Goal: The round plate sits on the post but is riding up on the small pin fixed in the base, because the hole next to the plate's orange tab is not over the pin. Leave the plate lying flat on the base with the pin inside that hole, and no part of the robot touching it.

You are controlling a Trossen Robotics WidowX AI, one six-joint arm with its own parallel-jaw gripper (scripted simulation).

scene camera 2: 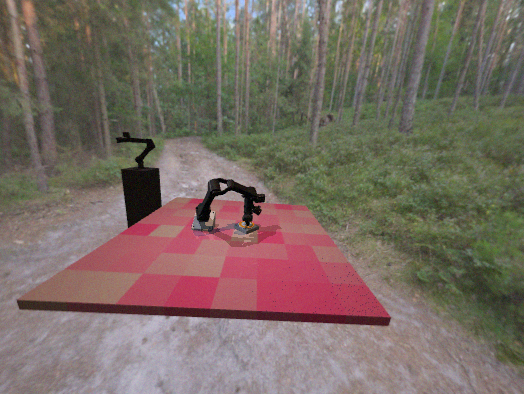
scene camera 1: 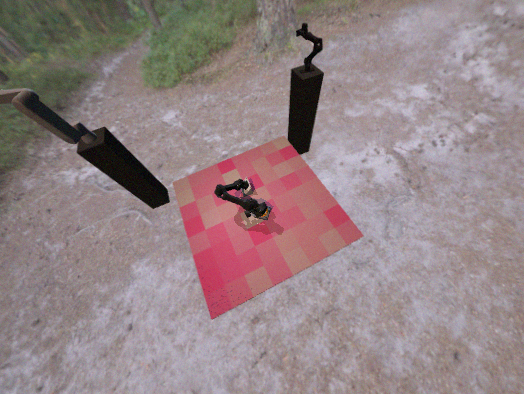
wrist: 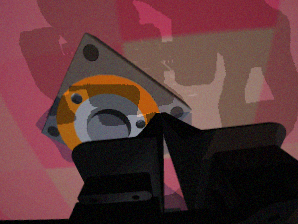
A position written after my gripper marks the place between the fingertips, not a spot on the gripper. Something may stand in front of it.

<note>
I see my gripper [wrist: 160, 117] and a round plate [wrist: 104, 91].
</note>
